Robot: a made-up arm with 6 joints. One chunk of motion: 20 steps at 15 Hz.
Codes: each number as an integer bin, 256 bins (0 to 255) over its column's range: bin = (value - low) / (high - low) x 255, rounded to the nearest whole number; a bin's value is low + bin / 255 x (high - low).
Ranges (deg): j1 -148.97..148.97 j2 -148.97..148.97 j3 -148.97..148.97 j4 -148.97..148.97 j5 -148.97..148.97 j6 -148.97..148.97
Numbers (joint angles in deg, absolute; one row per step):
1: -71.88 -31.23 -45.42 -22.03 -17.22 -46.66
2: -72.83 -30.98 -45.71 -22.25 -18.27 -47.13
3: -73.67 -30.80 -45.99 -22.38 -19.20 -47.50
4: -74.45 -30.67 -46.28 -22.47 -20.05 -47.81
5: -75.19 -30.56 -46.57 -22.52 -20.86 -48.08
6: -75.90 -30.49 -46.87 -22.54 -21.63 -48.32
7: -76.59 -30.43 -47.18 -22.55 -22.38 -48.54
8: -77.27 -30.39 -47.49 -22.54 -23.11 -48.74
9: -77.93 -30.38 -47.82 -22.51 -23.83 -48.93
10: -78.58 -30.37 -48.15 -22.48 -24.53 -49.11
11: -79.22 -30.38 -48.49 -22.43 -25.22 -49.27
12: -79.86 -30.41 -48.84 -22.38 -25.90 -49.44
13: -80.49 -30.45 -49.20 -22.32 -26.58 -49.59
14: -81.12 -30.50 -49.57 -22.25 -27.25 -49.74
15: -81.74 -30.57 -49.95 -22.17 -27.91 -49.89
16: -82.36 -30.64 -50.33 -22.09 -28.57 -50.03
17: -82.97 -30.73 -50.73 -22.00 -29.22 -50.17
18: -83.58 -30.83 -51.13 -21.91 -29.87 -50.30
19: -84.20 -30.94 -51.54 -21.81 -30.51 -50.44
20: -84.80 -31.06 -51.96 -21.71 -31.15 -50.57
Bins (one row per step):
1: 66 101 89 109 113 88
2: 65 101 88 108 112 87
3: 64 101 88 108 111 87
4: 64 101 88 108 110 87
5: 63 101 88 108 110 86
6: 63 101 87 108 109 86
7: 62 101 87 108 108 86
8: 61 101 87 108 108 86
9: 61 101 87 108 107 86
10: 60 102 86 108 107 85
11: 60 101 86 108 106 85
12: 59 101 86 108 105 85
13: 59 101 85 108 105 85
14: 58 101 85 108 104 85
15: 58 101 85 109 104 85
16: 57 101 84 109 103 85
17: 56 101 84 109 102 85
18: 56 101 84 109 102 84
19: 55 101 83 109 101 84
20: 55 101 83 109 101 84

